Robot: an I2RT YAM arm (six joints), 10 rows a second.
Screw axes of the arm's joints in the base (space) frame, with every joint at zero. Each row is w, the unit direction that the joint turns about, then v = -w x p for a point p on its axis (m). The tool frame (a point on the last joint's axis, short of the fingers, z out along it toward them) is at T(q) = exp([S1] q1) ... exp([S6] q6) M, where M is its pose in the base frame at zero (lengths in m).
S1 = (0, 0, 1, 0, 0, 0)
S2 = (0, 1, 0, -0.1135, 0, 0.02)
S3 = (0, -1, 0, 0.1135, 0, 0.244)
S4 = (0, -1, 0, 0.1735, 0, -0.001)
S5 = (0, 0, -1, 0, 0.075, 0)
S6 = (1, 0, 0, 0, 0.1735, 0)
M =
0 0 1 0.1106
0 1 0 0
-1 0 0 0.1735
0 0 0 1
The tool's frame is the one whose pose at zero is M.
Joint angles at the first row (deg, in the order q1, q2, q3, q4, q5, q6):
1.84 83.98 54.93 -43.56 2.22 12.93
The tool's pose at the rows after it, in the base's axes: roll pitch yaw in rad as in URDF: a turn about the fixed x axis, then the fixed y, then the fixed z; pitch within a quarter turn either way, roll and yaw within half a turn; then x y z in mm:
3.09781, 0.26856, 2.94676, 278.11, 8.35, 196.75
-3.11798, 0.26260, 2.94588, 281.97, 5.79, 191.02
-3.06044, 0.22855, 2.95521, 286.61, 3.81, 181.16
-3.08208, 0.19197, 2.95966, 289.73, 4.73, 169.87
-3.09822, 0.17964, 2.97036, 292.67, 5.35, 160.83
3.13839, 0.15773, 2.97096, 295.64, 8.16, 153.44
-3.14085, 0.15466, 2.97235, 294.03, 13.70, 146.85
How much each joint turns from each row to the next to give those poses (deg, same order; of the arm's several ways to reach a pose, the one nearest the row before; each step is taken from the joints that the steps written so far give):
0.00 3.41 1.43 0.15 -1.24 -0.39
-0.08 1.68 0.37 0.14 3.68 0.03
-0.09 2.72 0.59 -0.43 2.66 -0.45
-0.05 2.28 -0.18 0.68 -1.70 -0.24
-0.03 1.63 -0.41 1.59 -1.16 -0.63
0.19 1.62 0.05 0.86 -2.84 0.16
1.13 0.50 -1.09 1.34 0.35 1.05

